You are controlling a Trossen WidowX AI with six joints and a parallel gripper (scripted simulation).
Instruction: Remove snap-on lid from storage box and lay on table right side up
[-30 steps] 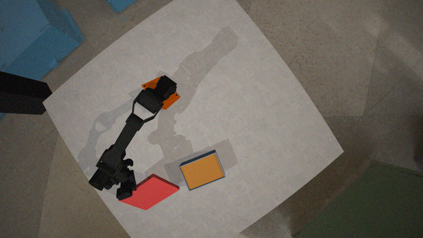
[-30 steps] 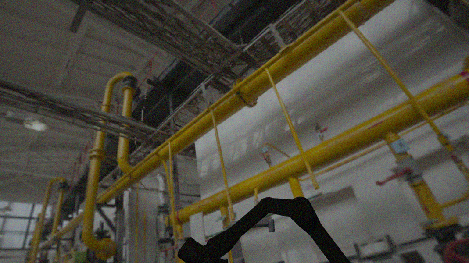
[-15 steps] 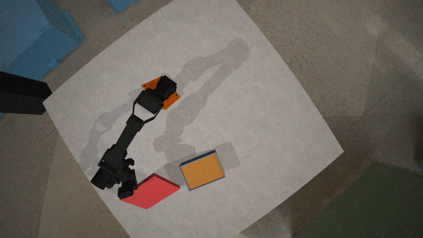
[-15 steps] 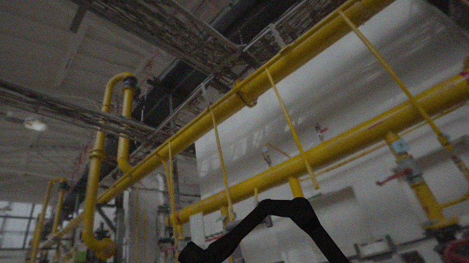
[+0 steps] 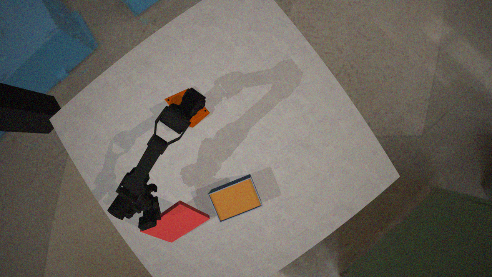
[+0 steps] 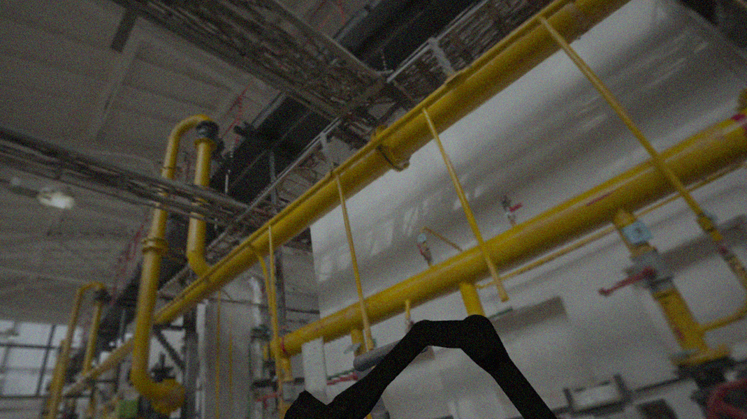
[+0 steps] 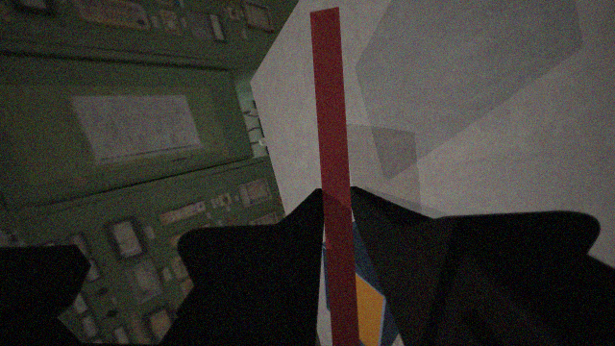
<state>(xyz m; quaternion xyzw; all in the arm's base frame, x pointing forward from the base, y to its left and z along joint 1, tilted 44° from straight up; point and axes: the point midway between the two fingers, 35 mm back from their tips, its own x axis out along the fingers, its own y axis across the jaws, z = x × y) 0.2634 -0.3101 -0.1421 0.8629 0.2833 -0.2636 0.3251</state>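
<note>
The red lid is 6 cm ahead of my gripper tip, 1 cm to the left of it and 5 cm below it. Also, from my gripper tip: storage box (14 cm ahead, 26 cm to the left, 14 cm below).
</note>
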